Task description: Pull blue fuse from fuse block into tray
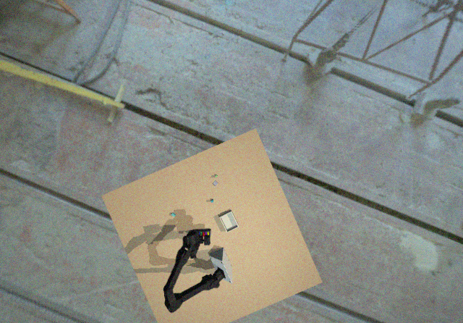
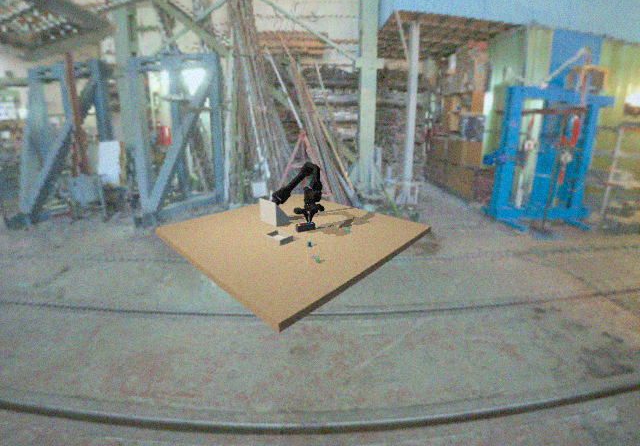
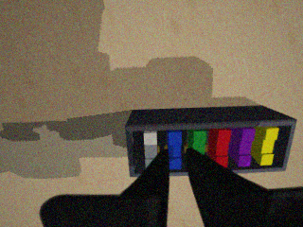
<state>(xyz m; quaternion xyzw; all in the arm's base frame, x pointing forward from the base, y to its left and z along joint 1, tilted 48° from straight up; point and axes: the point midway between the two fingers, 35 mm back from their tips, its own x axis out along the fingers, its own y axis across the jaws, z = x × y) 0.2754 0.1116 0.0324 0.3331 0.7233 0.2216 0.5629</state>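
Right now the blue fuse is 2 cm below my gripper tip. Round my gripper tip: tray (2 cm ahead, 24 cm to the right, 4 cm below).
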